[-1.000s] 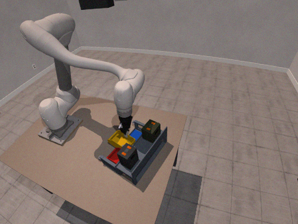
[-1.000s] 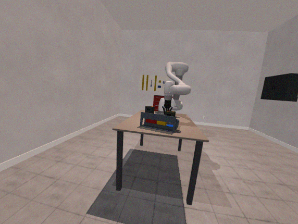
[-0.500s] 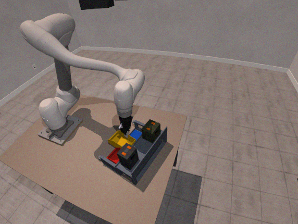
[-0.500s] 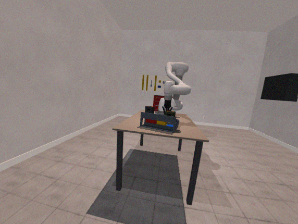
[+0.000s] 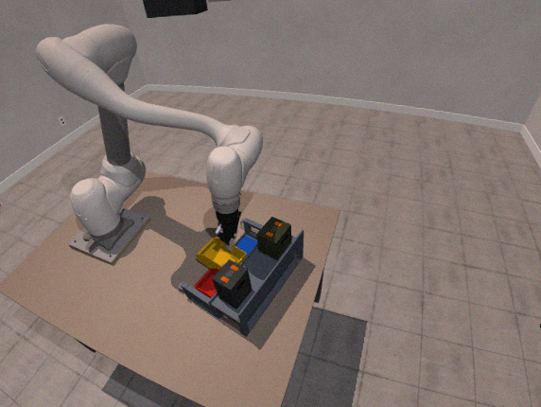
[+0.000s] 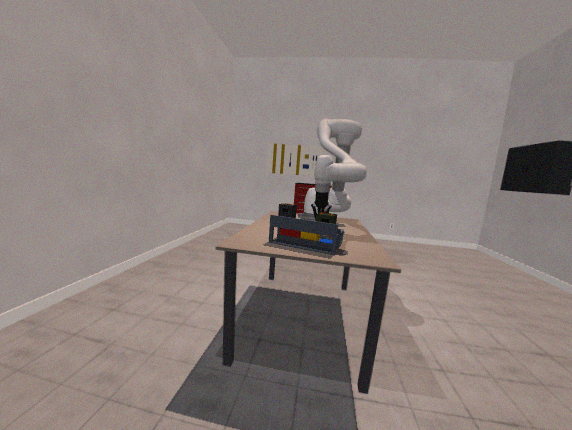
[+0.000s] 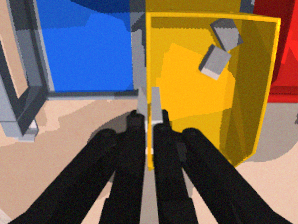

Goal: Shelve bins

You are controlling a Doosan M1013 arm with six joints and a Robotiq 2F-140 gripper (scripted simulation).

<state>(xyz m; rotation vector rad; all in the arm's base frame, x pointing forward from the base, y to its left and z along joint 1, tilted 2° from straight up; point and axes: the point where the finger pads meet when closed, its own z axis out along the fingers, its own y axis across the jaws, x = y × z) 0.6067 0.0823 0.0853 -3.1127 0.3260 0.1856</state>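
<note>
Right now my hand is 5 cm to the left of the yellow bin, 4 cm above it and 2 cm past it. Also, from my hand: red bin: 17 cm to the right, 5 cm below, 3 cm ahead; grey shelf: 16 cm ahead, 8 cm to the right, 1 cm above.
</note>
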